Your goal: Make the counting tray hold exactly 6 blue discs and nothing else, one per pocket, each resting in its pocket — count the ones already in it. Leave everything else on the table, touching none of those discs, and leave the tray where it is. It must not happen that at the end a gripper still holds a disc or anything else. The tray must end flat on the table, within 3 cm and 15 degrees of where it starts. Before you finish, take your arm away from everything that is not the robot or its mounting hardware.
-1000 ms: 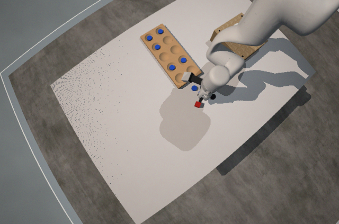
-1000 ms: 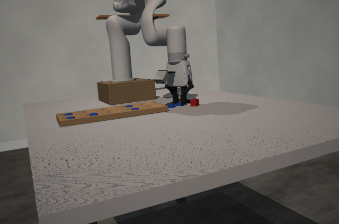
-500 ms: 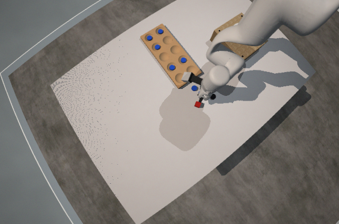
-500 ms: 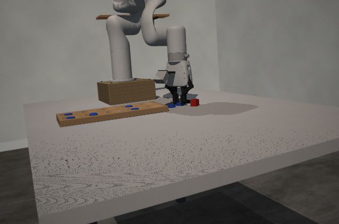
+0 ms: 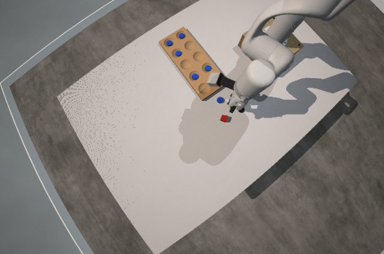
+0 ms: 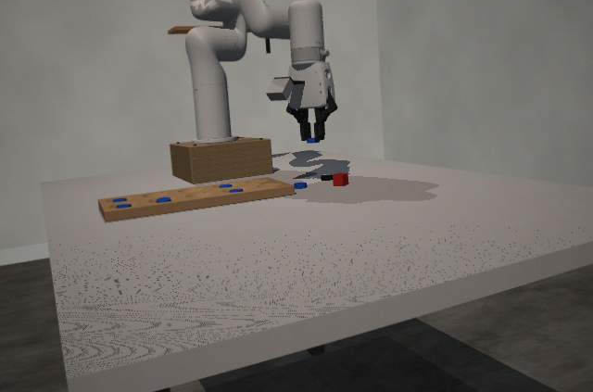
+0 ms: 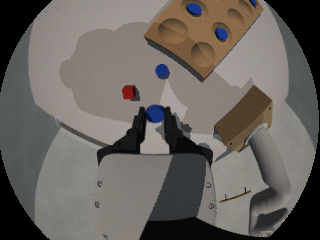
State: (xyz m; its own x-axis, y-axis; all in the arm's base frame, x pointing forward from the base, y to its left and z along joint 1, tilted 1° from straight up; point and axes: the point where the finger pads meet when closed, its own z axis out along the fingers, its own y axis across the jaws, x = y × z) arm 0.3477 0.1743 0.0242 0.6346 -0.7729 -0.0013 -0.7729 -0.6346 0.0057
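My hand is 4 cm short of the wooden counting tray, 28 cm to the left of it and 11 cm above it. The rest, counted from my hand: black disc: 5 cm behind, 4 cm to the left, 12 cm below; then red cube: 5 cm ahead, 4 cm to the left, 11 cm below.
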